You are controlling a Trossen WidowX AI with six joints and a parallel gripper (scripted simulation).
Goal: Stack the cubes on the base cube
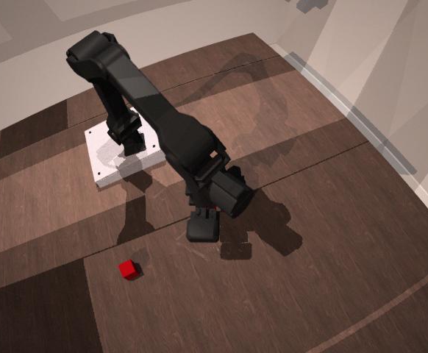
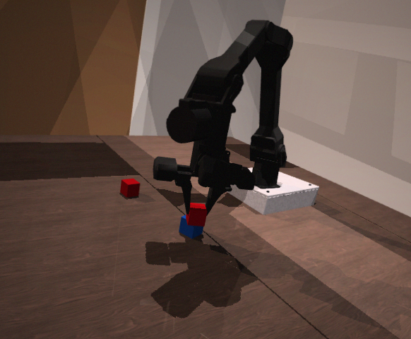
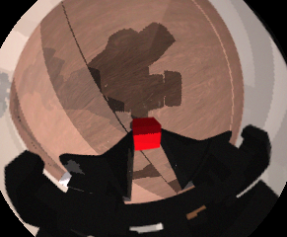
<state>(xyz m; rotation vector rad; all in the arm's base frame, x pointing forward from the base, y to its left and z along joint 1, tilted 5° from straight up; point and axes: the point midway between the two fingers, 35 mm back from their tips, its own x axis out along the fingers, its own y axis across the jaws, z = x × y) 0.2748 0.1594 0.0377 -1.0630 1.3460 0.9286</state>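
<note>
My gripper tip is right at the red cube. The rest, counted from my gripper tip: blue base cube: 1 cm behind, 2 cm to the right, 4 cm below.
</note>
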